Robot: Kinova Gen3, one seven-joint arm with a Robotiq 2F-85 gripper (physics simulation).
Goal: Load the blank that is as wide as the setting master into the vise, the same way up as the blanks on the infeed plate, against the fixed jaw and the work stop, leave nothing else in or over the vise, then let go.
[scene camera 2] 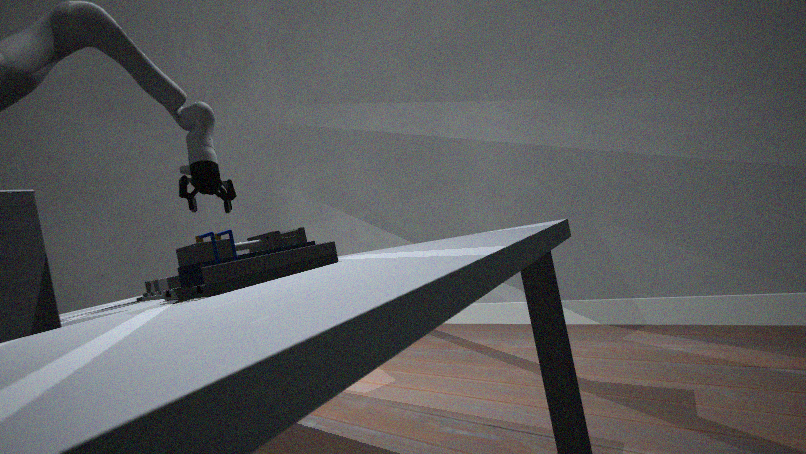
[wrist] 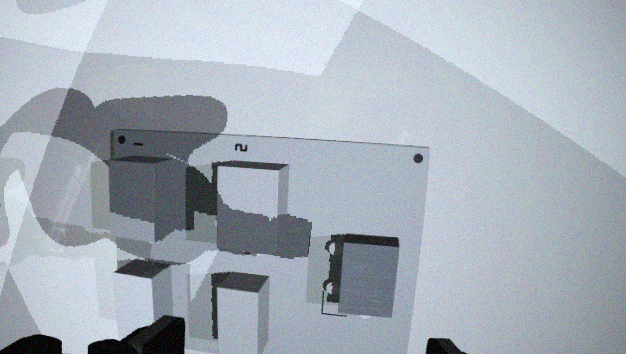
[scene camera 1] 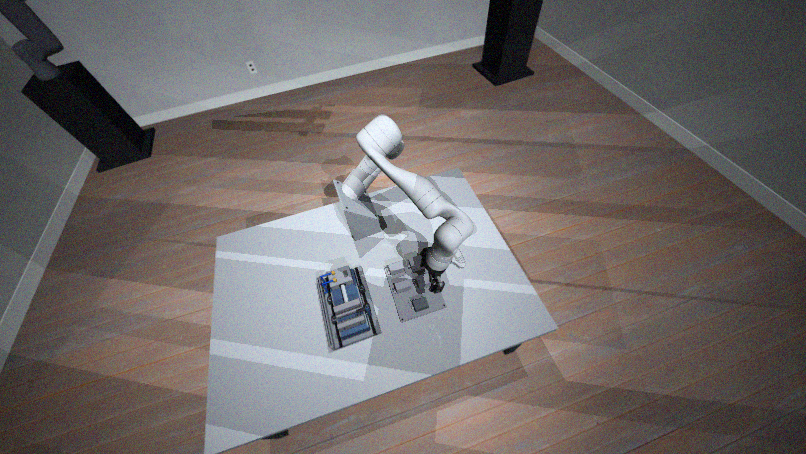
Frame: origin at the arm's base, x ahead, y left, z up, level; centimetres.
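Seen in the pictures: gripper, fingertip midpoint: (scene camera 2: 212,212) (scene camera 1: 427,277); arm's base, link origin: (scene camera 1: 350,192).
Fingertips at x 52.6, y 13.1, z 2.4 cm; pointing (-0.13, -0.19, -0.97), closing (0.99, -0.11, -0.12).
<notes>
Pixels of each thing's top centre, then the offset from my fingertips to it. Level surfaces: height alone.
- infeed plate, top centre: (wrist: 254,257) (scene camera 1: 413,285) dx -7.4, dy -2.8, dz -19.5 cm
- darker grey block, top centre: (wrist: 368,281) (scene camera 1: 420,303) dx +1.6, dy -3.7, dz -17.0 cm
- vise, top centre: (scene camera 2: 250,234) (scene camera 1: 343,297) dx -10.2, dy -30.4, dz -10.4 cm
- table, surface height: dz -20.3 cm
The infeed plate (wrist: 370,200) (scene camera 1: 434,303) carries several pale blanks: one behind left (wrist: 132,190), a wider one (wrist: 247,192) beside it under the "2" mark, and two narrower ones (wrist: 135,300) (wrist: 237,315) in front. A darker grey block (wrist: 370,277) (scene camera 1: 420,304), seemingly the setting master, sits apart at the plate's right in the wrist view. My gripper (wrist: 306,336) (scene camera 1: 435,285) (scene camera 2: 210,209) is open and empty, pointing down above the plate. The vise (scene camera 1: 346,307) (scene camera 2: 270,265) stands beside the plate; its fixed jaw and work stop are too small to tell apart.
Blue wire-like parts (scene camera 1: 327,277) (scene camera 2: 225,243) rise at one end of the vise. The arm's base plate (scene camera 1: 360,225) is at the rear edge of the table (scene camera 1: 270,315) (scene camera 2: 282,315). Dark pedestals (scene camera 1: 90,118) (scene camera 1: 507,42) stand on the floor away from the table.
</notes>
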